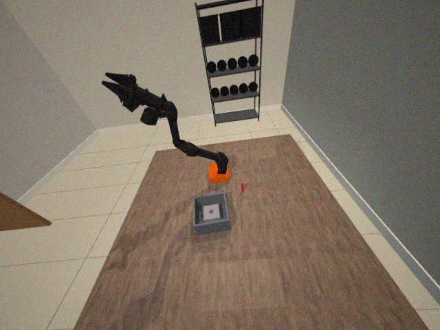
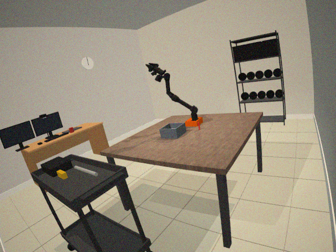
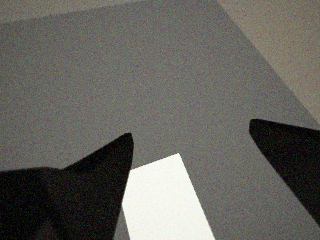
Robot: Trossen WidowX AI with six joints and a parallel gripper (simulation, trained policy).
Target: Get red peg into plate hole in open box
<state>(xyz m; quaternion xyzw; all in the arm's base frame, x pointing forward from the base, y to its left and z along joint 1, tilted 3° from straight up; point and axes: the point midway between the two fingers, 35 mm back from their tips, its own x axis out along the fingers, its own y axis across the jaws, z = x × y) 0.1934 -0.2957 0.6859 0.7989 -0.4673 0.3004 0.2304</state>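
The red peg is 120 mm behind my gripper tip, 470 mm to the left of it and 720 mm below it. From my gripper tip the other things lie so: grey box (90 mm ahead, 300 mm to the left, 730 mm below).
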